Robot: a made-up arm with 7 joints. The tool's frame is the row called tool. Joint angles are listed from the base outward. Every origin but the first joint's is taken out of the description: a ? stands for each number. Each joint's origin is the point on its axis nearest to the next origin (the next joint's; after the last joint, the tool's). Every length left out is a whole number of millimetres.
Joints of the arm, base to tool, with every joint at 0 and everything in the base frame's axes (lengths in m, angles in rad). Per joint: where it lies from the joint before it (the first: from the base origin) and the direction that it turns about. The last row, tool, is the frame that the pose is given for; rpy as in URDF.
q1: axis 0 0 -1 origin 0 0 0.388
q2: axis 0 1 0 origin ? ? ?
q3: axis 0 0 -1 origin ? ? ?
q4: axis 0 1 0 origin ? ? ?
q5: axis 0 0 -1 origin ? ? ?
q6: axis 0 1 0 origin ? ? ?
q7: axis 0 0 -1 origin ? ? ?
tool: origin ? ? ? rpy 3.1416 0 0
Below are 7 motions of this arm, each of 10 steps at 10 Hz.
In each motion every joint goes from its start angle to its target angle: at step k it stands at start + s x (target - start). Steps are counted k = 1, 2, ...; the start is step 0. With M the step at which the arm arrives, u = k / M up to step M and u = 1 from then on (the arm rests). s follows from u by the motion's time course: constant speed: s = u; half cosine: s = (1 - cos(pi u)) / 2; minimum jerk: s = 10 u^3 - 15 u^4 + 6 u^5.
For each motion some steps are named. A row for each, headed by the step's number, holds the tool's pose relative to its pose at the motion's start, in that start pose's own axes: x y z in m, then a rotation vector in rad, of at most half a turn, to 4 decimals.
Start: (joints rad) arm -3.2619 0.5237 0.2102 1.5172 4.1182 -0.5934 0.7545
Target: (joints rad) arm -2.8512 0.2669 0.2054 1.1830 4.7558 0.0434 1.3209
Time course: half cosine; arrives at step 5
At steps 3, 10:
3: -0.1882 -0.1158 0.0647 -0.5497 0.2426 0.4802
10: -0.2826 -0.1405 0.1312 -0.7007 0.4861 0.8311

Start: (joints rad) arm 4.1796 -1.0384 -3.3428 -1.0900 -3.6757 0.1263 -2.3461
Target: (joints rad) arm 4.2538 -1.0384 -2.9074 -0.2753 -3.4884 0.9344 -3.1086
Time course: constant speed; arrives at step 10
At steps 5, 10:
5: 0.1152 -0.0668 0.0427 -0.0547 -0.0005 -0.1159
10: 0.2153 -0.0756 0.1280 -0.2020 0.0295 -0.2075

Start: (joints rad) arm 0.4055 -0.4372 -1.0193 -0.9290 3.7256 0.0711 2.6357
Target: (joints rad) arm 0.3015 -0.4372 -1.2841 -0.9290 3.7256 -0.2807 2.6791
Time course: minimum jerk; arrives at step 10
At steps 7, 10:
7: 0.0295 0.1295 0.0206 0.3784 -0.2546 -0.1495
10: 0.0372 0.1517 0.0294 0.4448 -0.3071 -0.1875

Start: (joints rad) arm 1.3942 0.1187 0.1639 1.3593 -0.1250 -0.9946 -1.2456
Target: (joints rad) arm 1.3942 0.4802 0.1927 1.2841 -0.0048 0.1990 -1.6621
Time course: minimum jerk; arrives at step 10
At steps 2, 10:
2: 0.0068 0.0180 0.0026 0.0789 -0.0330 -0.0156
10: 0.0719 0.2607 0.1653 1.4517 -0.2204 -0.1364

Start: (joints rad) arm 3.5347 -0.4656 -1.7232 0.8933 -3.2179 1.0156 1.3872
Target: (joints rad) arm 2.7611 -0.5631 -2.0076 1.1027 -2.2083 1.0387 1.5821
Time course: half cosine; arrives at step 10
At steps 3, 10:
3: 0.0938 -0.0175 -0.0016 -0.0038 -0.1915 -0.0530
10: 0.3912 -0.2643 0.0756 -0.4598 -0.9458 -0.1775

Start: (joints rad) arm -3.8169 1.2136 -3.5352 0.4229 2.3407 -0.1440 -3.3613
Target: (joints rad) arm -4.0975 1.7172 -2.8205 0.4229 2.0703 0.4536 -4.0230
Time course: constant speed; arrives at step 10
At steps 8, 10:
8: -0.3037 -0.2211 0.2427 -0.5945 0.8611 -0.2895
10: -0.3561 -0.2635 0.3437 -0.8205 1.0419 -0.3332

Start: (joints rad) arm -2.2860 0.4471 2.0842 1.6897 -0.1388 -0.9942 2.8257
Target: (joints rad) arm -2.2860 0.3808 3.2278 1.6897 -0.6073 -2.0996 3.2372
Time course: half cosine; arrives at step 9
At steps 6, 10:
6: 0.2759 -0.1959 0.1229 -0.4587 -1.1008 1.0452
10: 0.3439 -0.1891 0.1970 -0.5399 -1.4418 1.4970

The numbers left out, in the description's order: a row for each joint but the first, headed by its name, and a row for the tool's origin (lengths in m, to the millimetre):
q2: 0 -0.01 0
q3: 0 0 0.336
q4: 0 -0.012 0
q5: 0 0 0.332
q6: 0 0 0
q7: 0 0 0.115
tool: 0 0 0

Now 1 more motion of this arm.
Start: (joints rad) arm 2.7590 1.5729 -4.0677 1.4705 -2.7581 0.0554 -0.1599
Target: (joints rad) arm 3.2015 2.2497 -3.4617 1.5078 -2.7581 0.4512 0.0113
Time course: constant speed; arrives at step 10
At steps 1, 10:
1: 0.0079 0.0056 0.0028 -0.0379 -0.0303 0.1064
10: 0.1227 0.1645 0.0933 -0.1945 -0.4972 1.0293

